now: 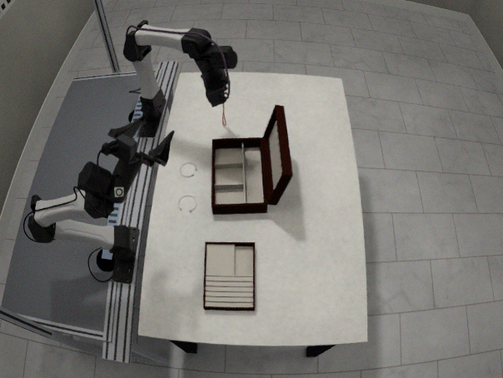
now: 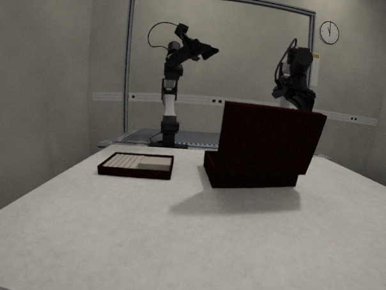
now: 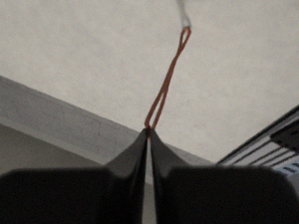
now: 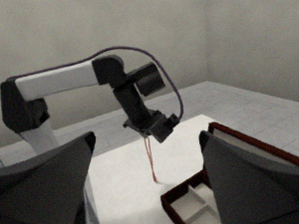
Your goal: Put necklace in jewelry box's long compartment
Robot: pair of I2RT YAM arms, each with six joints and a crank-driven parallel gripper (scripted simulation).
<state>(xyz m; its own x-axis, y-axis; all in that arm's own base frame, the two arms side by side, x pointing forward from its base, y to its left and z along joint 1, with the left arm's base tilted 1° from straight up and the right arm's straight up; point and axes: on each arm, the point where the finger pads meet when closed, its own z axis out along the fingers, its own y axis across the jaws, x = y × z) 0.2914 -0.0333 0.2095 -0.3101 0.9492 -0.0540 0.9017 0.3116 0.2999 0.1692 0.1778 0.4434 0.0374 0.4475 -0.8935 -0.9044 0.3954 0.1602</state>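
Note:
The dark red jewelry box lies 90 mm ahead of my left hand, 230 mm to the right of it and 90 mm below it. Also, from my left hand: divided tray 50 mm ahead, 580 mm to the right, 190 mm below; bangle 110 mm behind, 200 mm to the right, 200 mm below.

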